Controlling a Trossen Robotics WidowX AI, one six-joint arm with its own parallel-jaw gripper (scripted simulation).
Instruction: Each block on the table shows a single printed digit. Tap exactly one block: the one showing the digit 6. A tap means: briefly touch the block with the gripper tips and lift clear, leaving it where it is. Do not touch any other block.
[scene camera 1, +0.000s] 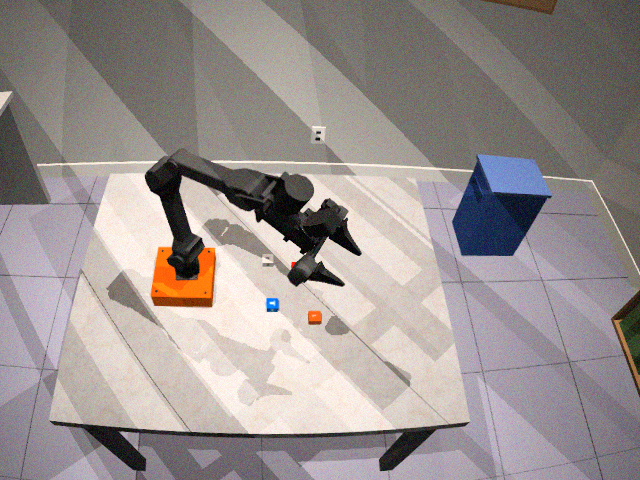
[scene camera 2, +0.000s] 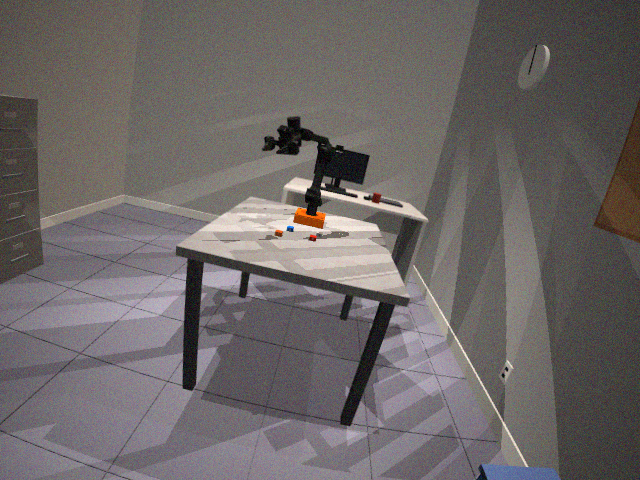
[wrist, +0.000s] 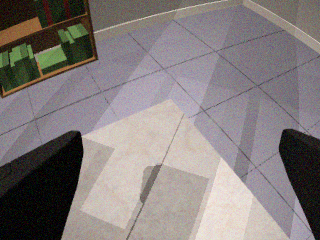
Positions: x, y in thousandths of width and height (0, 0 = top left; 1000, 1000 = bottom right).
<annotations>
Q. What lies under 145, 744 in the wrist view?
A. My gripper.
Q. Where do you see my gripper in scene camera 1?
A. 551, 561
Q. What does my gripper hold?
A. Nothing.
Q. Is my gripper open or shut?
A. Open.
</annotations>
